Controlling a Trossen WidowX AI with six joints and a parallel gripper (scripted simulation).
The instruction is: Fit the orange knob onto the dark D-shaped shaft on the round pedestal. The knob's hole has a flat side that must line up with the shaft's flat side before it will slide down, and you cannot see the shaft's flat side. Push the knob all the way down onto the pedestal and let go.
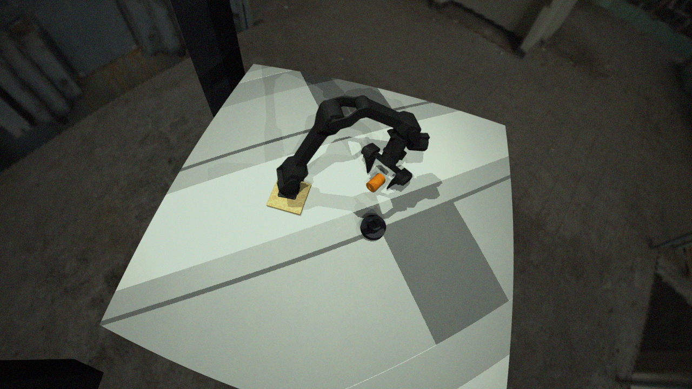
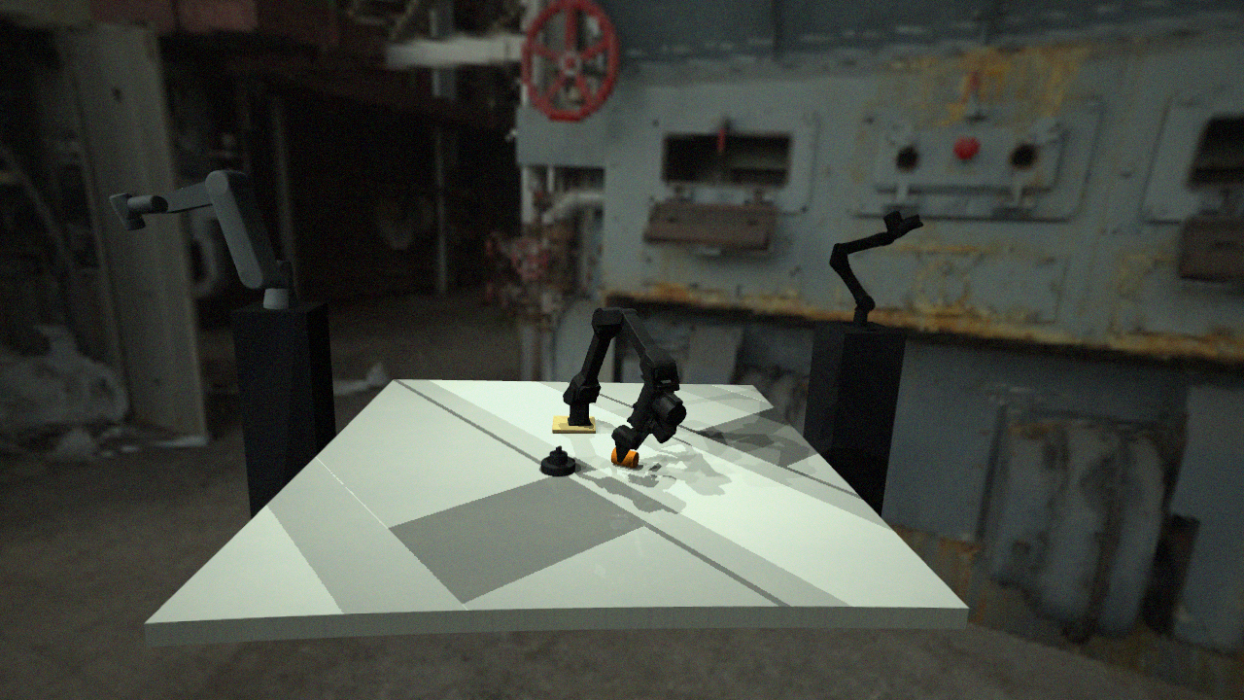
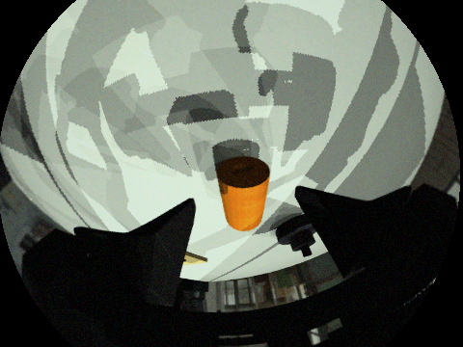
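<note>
The orange knob is 10 mm below my gripper tip. Round my gripper tip: round pedestal (170 mm to the right, 10 mm ahead).
</note>
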